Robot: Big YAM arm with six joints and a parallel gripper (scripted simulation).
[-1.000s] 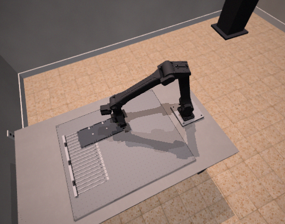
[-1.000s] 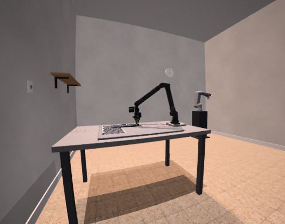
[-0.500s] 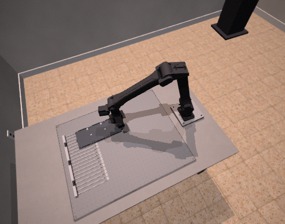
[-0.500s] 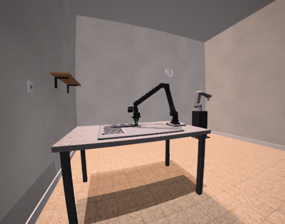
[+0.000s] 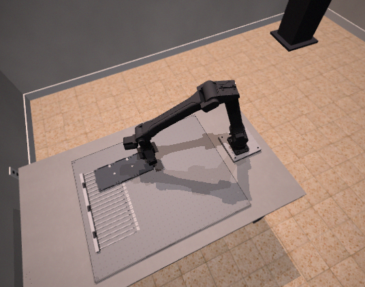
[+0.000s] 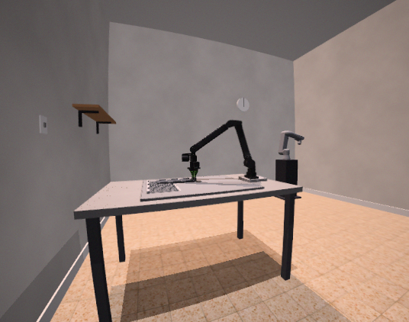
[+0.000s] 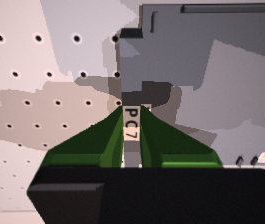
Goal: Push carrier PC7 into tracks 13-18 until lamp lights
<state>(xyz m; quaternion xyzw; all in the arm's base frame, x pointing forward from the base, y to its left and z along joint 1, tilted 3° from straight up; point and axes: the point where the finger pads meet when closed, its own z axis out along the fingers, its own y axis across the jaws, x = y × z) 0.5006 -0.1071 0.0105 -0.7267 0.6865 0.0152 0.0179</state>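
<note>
My gripper is now 160 mm short of the carrier PC7, 10 mm to the right of it and 10 mm above it.
</note>
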